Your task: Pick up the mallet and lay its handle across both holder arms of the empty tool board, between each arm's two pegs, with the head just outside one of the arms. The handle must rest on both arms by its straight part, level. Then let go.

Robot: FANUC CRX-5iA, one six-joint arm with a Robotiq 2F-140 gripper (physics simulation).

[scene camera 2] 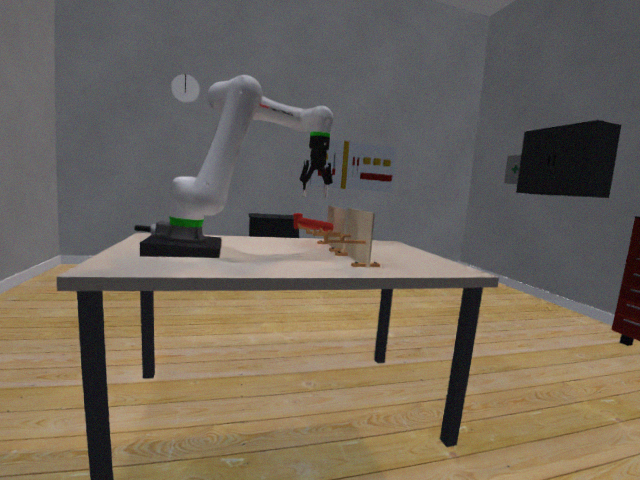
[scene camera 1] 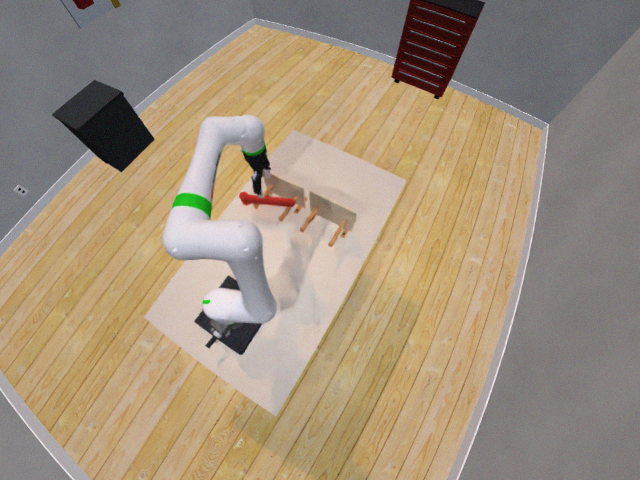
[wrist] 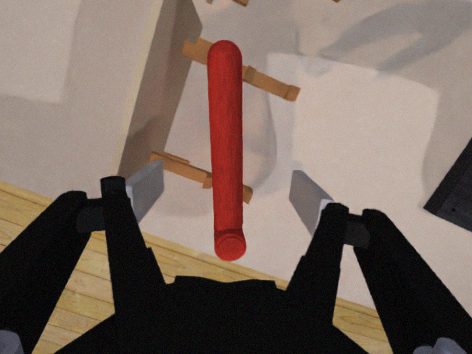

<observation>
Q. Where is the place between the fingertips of the gripper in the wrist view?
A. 227, 180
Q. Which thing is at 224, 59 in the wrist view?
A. A red mallet.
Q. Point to a tool board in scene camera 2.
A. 360, 224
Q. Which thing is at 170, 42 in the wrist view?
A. A tool board.
</observation>
